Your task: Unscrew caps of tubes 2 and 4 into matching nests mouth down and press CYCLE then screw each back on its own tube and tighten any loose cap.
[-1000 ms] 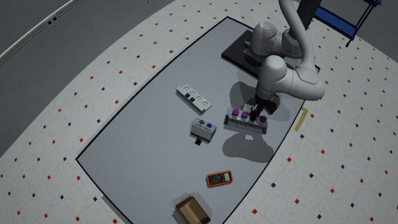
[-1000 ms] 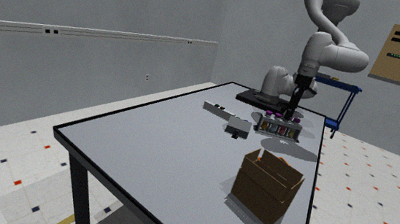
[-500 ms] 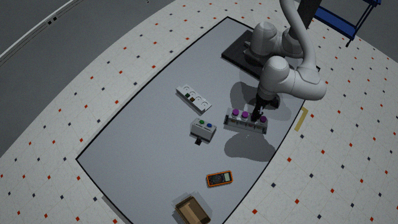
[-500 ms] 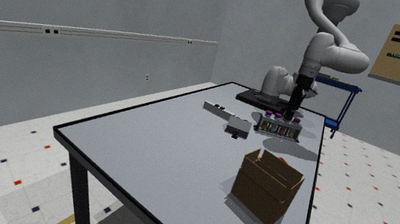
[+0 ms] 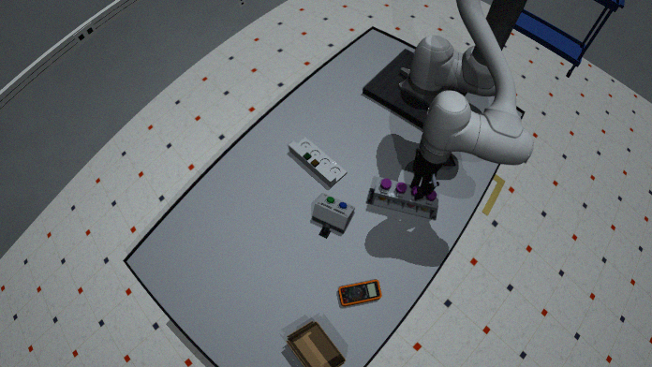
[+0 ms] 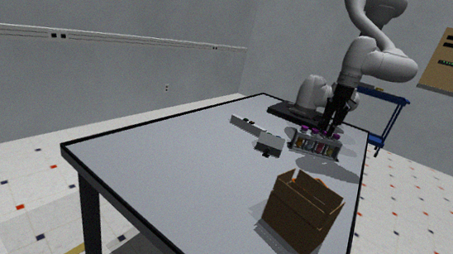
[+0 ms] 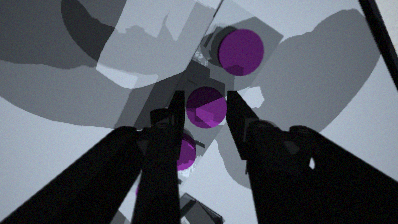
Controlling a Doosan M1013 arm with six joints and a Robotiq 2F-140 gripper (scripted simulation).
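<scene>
The purple cap is 2 cm ahead of my hand, 5 cm to the right of it and 3 cm below it. Round my hand: green key (18 cm ahead, 21 cm to the right, 8 cm below); then blue key (17 cm ahead, 17 cm to the right, 8 cm below); then key housing (19 cm ahead, 19 cm to the right, 9 cm below).
</scene>
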